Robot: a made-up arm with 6 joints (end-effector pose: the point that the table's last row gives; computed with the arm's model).
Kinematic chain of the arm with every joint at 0, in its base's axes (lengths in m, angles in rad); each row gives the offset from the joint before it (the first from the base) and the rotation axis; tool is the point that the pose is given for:
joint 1: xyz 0 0 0.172 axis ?
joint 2: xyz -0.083 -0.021 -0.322 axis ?
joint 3: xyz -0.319 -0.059 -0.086 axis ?
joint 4: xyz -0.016 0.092 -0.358 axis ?
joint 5: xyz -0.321 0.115 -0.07 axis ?
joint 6: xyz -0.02 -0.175 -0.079 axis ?
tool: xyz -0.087 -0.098 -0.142
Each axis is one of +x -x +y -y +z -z.
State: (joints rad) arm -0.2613 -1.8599 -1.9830 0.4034 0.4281 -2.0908
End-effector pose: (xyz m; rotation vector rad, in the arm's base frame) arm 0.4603 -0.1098 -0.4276 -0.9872 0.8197 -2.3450
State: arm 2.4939 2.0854 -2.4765 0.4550 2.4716 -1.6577
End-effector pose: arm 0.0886 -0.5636 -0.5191 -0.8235 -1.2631 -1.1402
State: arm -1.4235 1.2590 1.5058 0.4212 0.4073 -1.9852
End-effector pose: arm -0.3365 -0.0605 0.9102 -0.5333 0.3650 1.0124
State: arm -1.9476 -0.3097 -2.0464 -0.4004 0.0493 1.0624
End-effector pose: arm -0.6497 -0.5134 0.4049 0.2530 1.5724 2.7032
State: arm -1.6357 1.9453 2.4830 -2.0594 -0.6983 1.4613
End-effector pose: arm 0.0008 -0.2933 -0.0350 0.3255 1.1750 2.2088
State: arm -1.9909 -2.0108 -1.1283 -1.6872 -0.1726 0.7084
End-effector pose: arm -0.6181 -0.2305 0.4913 -1.3736 1.9609 0.3218
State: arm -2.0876 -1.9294 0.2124 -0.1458 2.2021 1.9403
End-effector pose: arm -0.6152 0.1943 0.0013 -1.6563 1.3187 1.5772
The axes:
joint 1: -y
joint 2: +y
joint 3: -z
joint 4: -y
joint 5: +z
joint 6: +y

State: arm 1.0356 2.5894 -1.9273 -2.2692 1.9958 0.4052
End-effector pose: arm -0.0526 -0.3281 0.3476 -0.5034 -0.7845 -0.6573
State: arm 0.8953 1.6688 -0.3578 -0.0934 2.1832 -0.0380
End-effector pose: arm -0.6668 0.1542 -0.2732 1.1090 0.3589 2.3288
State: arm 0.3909 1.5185 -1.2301 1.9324 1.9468 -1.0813
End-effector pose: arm -0.5820 0.3158 0.1736 1.1814 -2.4086 1.6046
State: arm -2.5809 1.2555 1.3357 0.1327 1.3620 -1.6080
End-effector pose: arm 0.3757 -0.0036 0.9720 0.1591 2.1953 0.0354
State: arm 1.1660 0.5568 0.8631 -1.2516 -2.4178 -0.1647
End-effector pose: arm 0.1260 0.5590 -0.2750 -0.6557 1.2021 -2.5910
